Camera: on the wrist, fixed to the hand. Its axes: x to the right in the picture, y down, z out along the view.
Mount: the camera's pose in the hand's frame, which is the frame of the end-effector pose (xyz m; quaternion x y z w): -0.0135 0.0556 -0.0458 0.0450 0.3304 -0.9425 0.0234
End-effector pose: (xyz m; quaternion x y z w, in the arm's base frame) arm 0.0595 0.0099 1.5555 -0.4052 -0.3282 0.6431 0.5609
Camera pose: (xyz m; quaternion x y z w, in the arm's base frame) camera 0.0755 -0.0136 1.4879 0.1126 -0.1753 -0.6327 0.7459
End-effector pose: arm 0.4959 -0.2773 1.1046 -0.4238 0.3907 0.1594 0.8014
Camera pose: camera 0.4321 -0.2803 1.0687 -0.3948 -0.1183 -0.9092 0.0590
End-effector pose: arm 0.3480 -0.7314 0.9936 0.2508 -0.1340 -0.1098 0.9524
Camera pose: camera 0.3574 -0.6599 0.9807 -0.2113 -0.5430 0.8113 0.0482
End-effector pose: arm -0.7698 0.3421 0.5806 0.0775 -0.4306 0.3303 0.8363
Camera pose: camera -0.7791 0.3973 0.5333 0.3362 0.3542 -0.7355 0.4697
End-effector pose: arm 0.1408 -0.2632 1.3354 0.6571 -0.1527 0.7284 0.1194
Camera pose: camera 0.0792 -0.2969 1.3142 -0.0760 0.6880 0.1285 0.7102
